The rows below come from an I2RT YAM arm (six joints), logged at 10 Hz.
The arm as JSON. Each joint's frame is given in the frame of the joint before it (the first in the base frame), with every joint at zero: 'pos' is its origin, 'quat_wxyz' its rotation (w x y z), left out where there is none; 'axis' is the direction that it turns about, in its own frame. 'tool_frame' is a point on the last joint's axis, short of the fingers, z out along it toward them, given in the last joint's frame.
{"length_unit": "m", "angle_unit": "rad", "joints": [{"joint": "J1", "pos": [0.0, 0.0, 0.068], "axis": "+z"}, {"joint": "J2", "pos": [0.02, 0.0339, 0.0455], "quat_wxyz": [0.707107, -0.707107, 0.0, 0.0], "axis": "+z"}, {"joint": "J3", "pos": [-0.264, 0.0, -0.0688], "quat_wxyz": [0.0, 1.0, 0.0, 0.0], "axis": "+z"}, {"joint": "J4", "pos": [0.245, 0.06, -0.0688], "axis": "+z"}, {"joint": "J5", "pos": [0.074, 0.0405, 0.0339], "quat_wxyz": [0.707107, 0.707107, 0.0, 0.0], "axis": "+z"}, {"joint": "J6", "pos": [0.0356, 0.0, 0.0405], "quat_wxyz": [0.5, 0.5, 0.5, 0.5], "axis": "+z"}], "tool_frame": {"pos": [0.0, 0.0, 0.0], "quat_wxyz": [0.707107, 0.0, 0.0, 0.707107]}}
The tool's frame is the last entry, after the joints.
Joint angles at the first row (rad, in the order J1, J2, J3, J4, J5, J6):
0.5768 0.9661 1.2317 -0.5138 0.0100 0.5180
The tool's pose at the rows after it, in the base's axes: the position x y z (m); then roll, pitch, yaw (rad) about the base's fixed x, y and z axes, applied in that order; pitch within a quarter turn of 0, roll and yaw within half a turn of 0:
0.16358 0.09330 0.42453 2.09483 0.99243 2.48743
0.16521 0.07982 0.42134 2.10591 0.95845 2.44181
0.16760 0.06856 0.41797 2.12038 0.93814 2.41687
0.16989 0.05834 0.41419 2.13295 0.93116 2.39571
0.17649 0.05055 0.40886 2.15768 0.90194 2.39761
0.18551 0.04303 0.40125 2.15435 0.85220 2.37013
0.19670 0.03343 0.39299 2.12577 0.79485 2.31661
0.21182 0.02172 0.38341 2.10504 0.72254 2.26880
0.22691 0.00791 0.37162 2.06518 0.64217 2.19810
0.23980 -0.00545 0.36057 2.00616 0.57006 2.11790
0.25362 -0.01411 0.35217 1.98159 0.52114 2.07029
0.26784 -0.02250 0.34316 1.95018 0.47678 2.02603
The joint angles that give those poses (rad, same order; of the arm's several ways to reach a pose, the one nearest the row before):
0.5300 0.9440 1.2325 -0.5661 0.0616 0.5320
0.4571 0.9280 1.2231 -0.5928 0.0360 0.5546
0.3885 0.9187 1.2130 -0.6083 0.0012 0.5592
0.3247 0.9097 1.1980 -0.6123 -0.0305 0.5516
0.2641 0.9217 1.1898 -0.6197 -0.0769 0.5539
0.2048 0.9386 1.1707 -0.6063 -0.1242 0.5819
0.1366 0.9600 1.1453 -0.5697 -0.1789 0.6233
0.0620 1.0005 1.1269 -0.5308 -0.2427 0.6709
-0.0117 1.0402 1.0952 -0.4643 -0.3014 0.7384
-0.0735 1.0734 1.0557 -0.3698 -0.3492 0.8167
-0.1058 1.1208 1.0428 -0.3020 -0.3663 0.8693
-0.1334 1.1714 1.0282 -0.2195 -0.3838 0.9221

